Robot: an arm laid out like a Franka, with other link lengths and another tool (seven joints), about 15 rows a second.
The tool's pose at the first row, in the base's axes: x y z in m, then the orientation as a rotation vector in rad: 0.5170 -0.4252 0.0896 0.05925 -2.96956 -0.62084
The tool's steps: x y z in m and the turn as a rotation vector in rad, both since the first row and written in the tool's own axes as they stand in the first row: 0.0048 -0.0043 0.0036 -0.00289 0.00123 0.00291; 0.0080 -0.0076 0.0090 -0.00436 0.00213 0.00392; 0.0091 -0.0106 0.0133 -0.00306 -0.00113 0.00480; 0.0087 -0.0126 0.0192 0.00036 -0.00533 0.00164; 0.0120 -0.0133 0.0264 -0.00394 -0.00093 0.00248; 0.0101 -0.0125 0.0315 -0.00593 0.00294 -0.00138; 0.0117 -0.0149 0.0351 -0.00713 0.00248 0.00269; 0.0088 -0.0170 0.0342 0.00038 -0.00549 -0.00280; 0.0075 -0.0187 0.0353 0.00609 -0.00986 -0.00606; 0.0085 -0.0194 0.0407 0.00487 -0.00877 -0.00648; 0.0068 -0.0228 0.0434 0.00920 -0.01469 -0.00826; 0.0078 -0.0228 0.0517 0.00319 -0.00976 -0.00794
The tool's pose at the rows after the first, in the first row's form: 0.5119 -0.4280 0.0851 0.05504 -2.96698 -0.62451; 0.5082 -0.4291 0.0791 0.05369 -2.96547 -0.62637; 0.5066 -0.4302 0.0741 0.05152 -2.96889 -0.62504; 0.5064 -0.4296 0.0679 0.05527 -2.97455 -0.62125; 0.5023 -0.4276 0.0614 0.05496 -2.96877 -0.62658; 0.5036 -0.4247 0.0569 0.06168 -2.96499 -0.62915; 0.5017 -0.4256 0.0528 0.05539 -2.96441 -0.63053; 0.5047 -0.4277 0.0525 0.06185 -2.97539 -0.62178; 0.5059 -0.4288 0.0507 0.06590 -2.98196 -0.61462; 0.5043 -0.4273 0.0456 0.06675 -2.98058 -0.61625; 0.5057 -0.4292 0.0416 0.06804 -2.98795 -0.61127; 0.5038 -0.4260 0.0341 0.06850 -2.98120 -0.61913
